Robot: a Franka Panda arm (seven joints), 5 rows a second.
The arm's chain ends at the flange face. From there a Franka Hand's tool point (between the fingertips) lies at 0.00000 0.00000 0.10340 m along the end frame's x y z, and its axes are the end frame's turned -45 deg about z.
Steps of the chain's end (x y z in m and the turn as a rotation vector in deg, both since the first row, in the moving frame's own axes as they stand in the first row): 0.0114, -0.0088, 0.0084, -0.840, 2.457, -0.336; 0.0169, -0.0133, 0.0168, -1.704, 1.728, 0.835
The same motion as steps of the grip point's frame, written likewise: 0.0164, 0.0060, 0.0083, -2.331, 1.143, -0.336; 0.0214, 0.0069, 0.0167, -2.427, 0.017, 0.835
